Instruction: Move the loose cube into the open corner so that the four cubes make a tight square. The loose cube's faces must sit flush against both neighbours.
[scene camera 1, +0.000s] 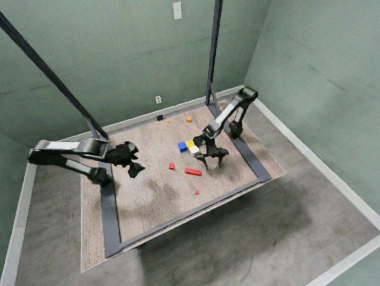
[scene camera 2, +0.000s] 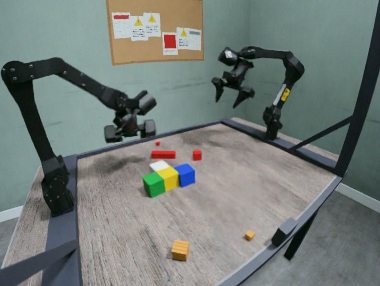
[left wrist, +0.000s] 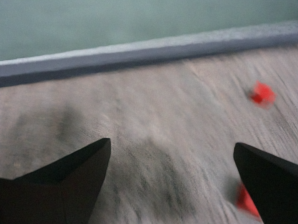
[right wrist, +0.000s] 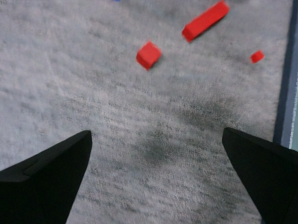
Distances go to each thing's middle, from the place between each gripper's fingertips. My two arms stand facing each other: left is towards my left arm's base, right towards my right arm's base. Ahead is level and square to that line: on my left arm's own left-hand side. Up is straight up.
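Red bar (right wrist: 204, 23): 3 cm behind my left hand (scene camera 2: 132, 139), 11 cm to the right of it, 10 cm below it.
From my right hand, red bar: 270 mm to the left, 80 mm ahead, 220 mm below.
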